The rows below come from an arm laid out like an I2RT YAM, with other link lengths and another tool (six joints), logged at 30 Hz.
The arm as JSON. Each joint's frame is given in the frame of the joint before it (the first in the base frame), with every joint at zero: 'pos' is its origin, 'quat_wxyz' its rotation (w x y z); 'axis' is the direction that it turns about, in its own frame. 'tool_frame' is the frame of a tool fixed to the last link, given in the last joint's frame.
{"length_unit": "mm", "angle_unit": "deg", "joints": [
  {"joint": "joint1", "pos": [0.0, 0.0, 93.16], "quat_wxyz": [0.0, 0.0, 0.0, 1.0], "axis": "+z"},
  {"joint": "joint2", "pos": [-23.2, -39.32, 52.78], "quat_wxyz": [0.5, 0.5, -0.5, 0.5], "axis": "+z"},
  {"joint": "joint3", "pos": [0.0, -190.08, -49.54], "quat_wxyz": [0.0, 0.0, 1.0, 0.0], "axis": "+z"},
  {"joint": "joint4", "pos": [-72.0, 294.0, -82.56], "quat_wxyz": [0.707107, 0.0, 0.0, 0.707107], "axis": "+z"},
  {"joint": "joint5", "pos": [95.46, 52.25, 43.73], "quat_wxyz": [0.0, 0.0, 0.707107, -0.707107], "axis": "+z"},
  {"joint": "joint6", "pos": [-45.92, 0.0, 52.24], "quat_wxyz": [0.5, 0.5, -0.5, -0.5], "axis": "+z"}
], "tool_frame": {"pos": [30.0, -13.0, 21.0], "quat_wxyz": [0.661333, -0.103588, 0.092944, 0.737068]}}
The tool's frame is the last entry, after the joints.
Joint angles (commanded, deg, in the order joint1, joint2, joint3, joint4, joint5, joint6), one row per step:
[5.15 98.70 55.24 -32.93 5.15 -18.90]
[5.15 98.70 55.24 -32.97 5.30 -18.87]
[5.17 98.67 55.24 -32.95 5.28 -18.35]
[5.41 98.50 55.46 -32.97 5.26 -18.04]
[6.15 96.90 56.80 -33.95 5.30 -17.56]
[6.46 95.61 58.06 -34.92 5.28 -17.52]
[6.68 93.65 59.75 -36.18 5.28 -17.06]
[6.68 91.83 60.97 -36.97 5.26 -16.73]
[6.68 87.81 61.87 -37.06 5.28 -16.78]
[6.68 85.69 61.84 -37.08 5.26 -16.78]
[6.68 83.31 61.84 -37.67 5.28 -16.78]
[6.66 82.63 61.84 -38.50 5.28 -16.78]
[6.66 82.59 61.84 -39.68 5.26 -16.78]
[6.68 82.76 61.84 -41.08 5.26 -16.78]
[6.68 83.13 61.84 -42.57 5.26 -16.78]
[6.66 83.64 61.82 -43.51 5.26 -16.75]
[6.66 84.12 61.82 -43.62 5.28 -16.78]
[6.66 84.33 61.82 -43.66 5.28 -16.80]
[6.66 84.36 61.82 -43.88 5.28 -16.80]
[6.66 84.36 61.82 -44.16 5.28 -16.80]
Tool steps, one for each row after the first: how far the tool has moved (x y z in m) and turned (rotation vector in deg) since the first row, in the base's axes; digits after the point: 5 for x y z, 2 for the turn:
[-0.00012 -0.00019 0.00003 -0.14 0.02 -0.06]
[-0.00022 -0.00025 0.00019 0.01 -0.06 -0.54]
[0.00094 0.00134 0.00242 0.14 -0.45 -0.60]
[0.00733 0.00667 0.01898 0.44 -2.43 -0.33]
[0.01257 0.00935 0.03347 0.65 -4.00 -0.05]
[0.01895 0.01143 0.05481 1.07 -6.40 -0.26]
[0.02345 0.01185 0.07329 1.46 -8.65 -0.57]
[0.02817 0.01240 0.10563 2.01 -13.45 -0.51]
[0.02802 0.01241 0.11944 2.28 -15.50 -0.49]
[0.02612 0.01216 0.13418 2.47 -17.28 -0.49]
[0.02404 0.01178 0.13720 2.45 -17.13 -0.51]
[0.02141 0.01150 0.13543 2.33 -15.99 -0.51]
[0.01831 0.01127 0.13199 2.15 -14.44 -0.50]
[0.01499 0.01088 0.12723 1.92 -12.59 -0.50]
[0.01284 0.01048 0.12240 1.75 -11.13 -0.56]
[0.01266 0.01045 0.11920 1.65 -10.55 -0.54]
[0.01259 0.01045 0.11781 1.62 -10.30 -0.52]
[0.01207 0.01039 0.11730 1.59 -10.05 -0.52]
[0.01140 0.01031 0.11689 1.55 -9.77 -0.52]

